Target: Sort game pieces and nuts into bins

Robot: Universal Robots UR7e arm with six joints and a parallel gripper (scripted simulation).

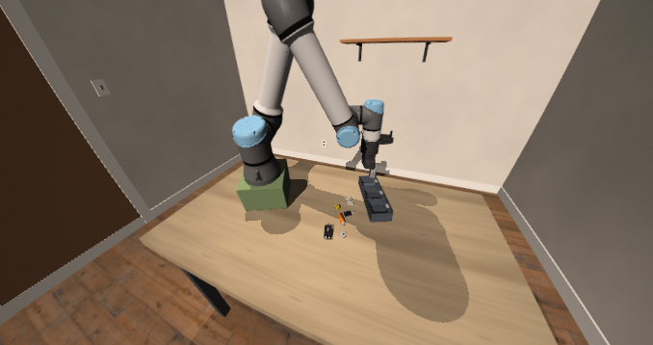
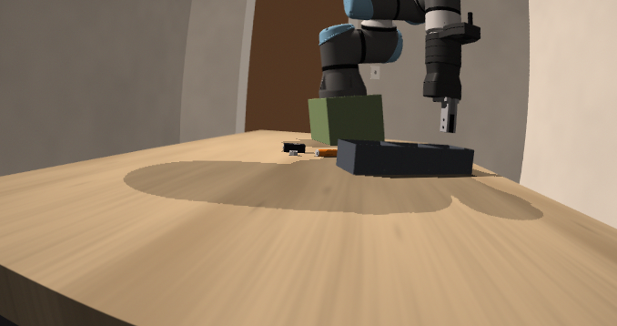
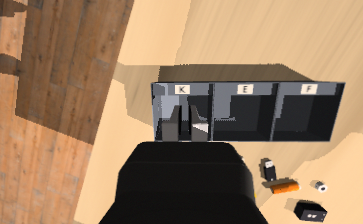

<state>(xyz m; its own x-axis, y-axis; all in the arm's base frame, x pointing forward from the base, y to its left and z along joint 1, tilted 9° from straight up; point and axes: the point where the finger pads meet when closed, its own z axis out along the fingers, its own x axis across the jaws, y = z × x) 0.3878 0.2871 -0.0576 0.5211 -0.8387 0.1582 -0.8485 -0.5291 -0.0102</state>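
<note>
My hand is 200 mm to the left of the yellow die, 80 mm past it and 80 mm above it. The rest, counted from my hand: white domino (130 mm to the right, 90 mm below, 50 mm behind); black USB stick (200 mm to the right, 90 mm below, 20 mm behind); dark bin row (70 mm to the right, 70 mm below, 40 mm ahead).
</note>
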